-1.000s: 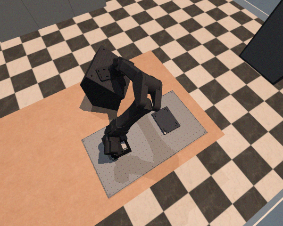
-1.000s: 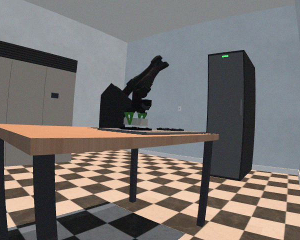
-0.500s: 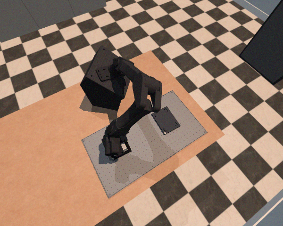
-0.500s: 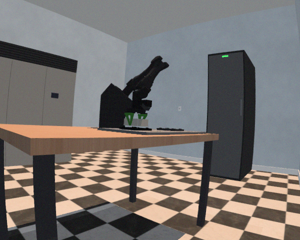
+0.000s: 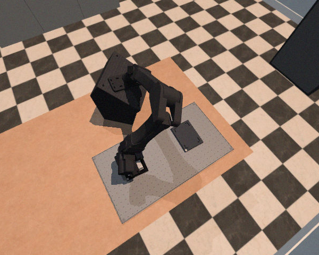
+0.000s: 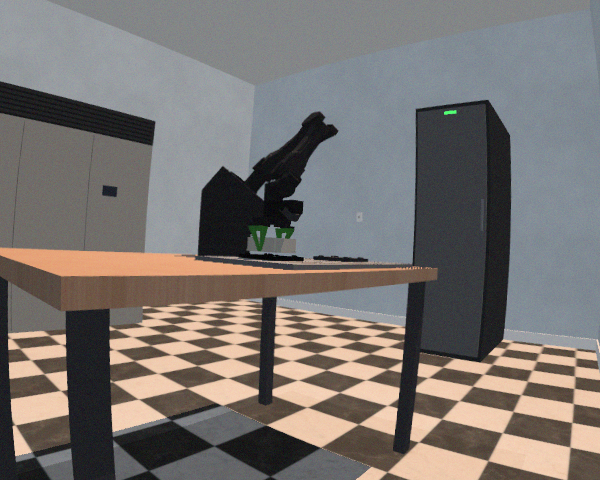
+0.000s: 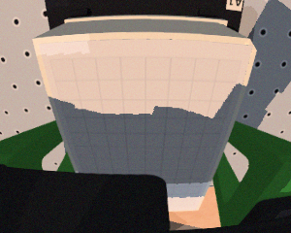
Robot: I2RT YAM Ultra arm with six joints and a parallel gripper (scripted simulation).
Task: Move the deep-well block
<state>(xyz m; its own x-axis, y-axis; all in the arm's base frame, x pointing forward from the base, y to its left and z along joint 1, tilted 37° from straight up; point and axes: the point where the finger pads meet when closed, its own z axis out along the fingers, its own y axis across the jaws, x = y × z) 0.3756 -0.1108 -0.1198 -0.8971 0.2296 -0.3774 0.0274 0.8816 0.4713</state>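
Right now the deep-well block is 10 mm above my hand. Round my hand: plate nest N1: 340 mm to the left, 30 mm below, 10 mm ahead; plate nest N2: 30 mm below.
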